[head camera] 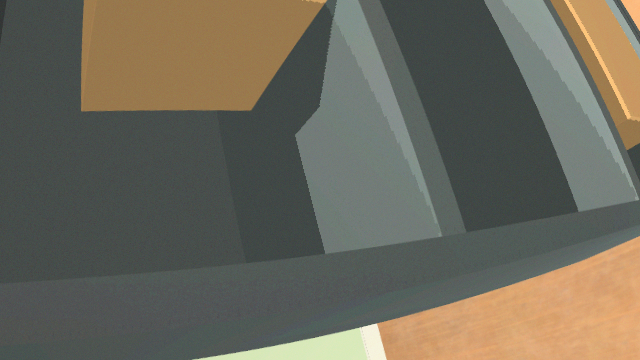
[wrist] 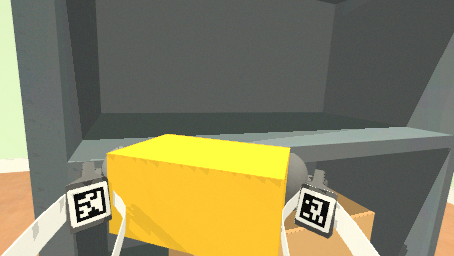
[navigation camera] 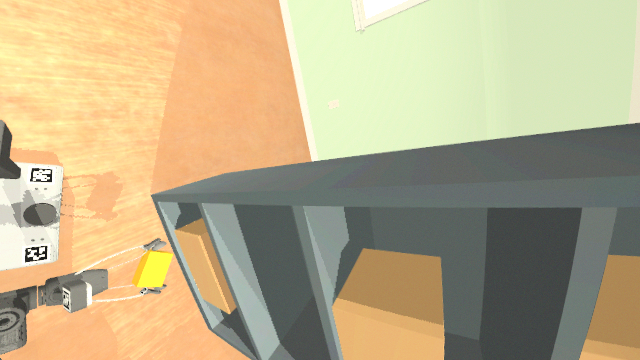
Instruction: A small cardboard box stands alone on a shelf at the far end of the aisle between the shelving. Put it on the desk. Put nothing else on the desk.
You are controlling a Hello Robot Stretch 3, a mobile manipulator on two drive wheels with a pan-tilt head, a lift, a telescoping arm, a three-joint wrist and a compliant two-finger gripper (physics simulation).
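Frame: origin at the robot's base, x ahead, y left, z up, level; centimetres.
Seen in the pictures: gripper, fingertip midpoint: (navigation camera: pixel 166 263); robot's base at its link origin: (navigation camera: pixel 40 212).
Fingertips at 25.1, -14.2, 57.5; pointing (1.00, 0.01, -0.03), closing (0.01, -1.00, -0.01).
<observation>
Offsets run from my fingertips to a thing's middle, as dx, dy, dz. "*": to the spot under its first point. Level surfaces: height alone.
My gripper (navigation camera: pixel 154 267) (wrist: pixel 208 170) is shut on a small yellow box {-3.5, -0.1, +0.3} (navigation camera: pixel 153 270) (wrist: pixel 195 200), with one fingertip against each side. In the navigation camera view the box is at the lower left, held in front of the end of a dark grey shelf unit (navigation camera: pixel 450 162) (wrist: pixel 42 110) (head camera: pixel 150 300). In the wrist view it covers the lower middle, in front of the unit's shelf edge, and hides part of the shelf below. The gripper is out of the head camera's view. The desk does not show in these frames.
Larger brown boxes {* +39.3, -6.1, +58.5} (head camera: pixel 165 55) (navigation camera: pixel 390 280) (wrist: pixel 352 217) stand in the unit's compartments. The white robot base (navigation camera: pixel 52 200) is at the left of the navigation camera view. Wooden floor {dz -57.4} (navigation camera: pixel 225 100) (head camera: pixel 550 310) and a pale green wall (navigation camera: pixel 410 100) lie beyond the unit.
</observation>
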